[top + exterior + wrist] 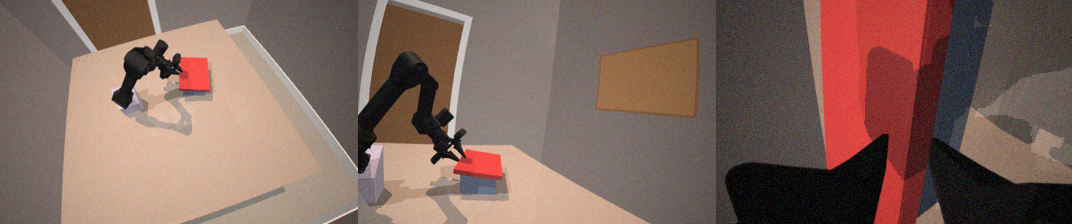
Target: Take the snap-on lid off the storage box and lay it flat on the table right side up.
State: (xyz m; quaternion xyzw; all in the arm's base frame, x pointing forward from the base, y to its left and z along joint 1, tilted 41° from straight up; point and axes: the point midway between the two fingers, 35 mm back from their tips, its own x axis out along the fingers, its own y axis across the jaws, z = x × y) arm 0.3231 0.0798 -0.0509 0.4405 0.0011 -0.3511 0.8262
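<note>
The red lid lies 7 cm ahead of my gripper tip and 2 cm to the right of it. The rest, counted from my gripper tip: box 7 cm ahead, 2 cm to the right, 5 cm below.
</note>
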